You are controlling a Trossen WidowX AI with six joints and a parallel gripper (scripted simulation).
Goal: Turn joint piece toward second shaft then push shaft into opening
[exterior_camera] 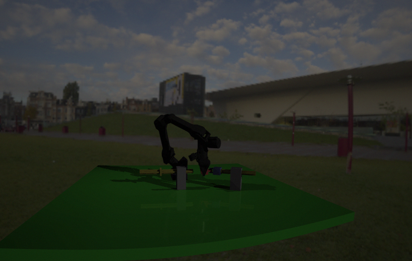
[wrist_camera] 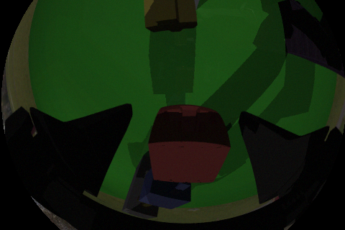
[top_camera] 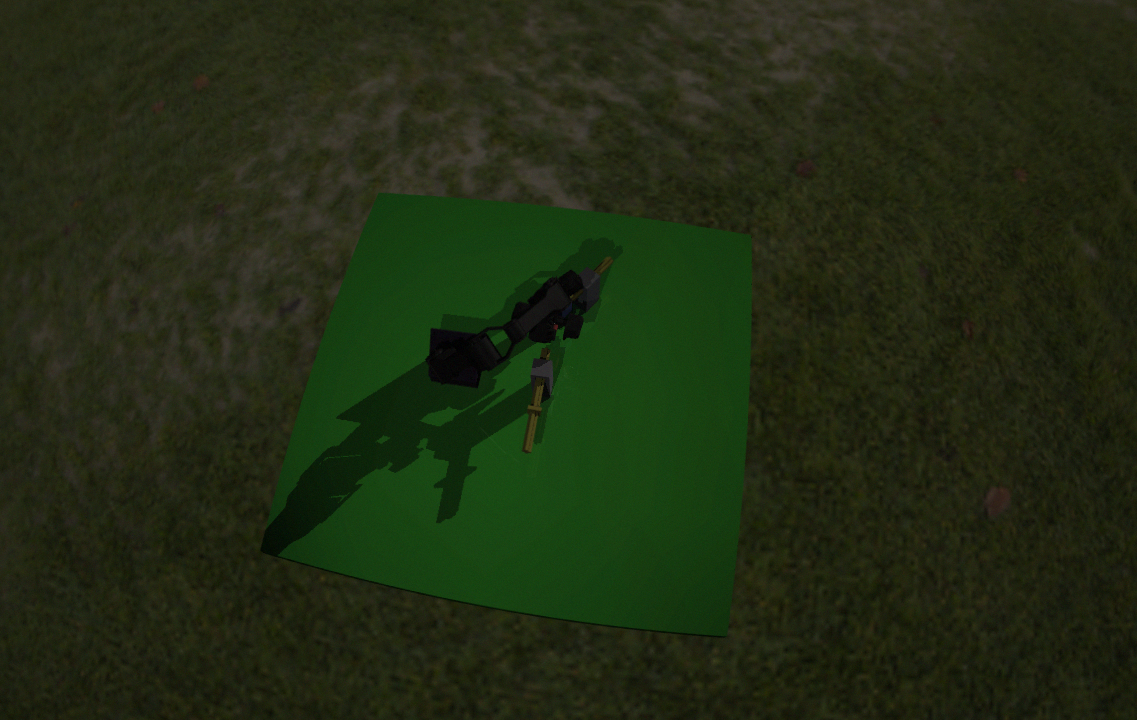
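The red square joint piece is 20 mm to the left of my gripper tip and 20 mm above it.
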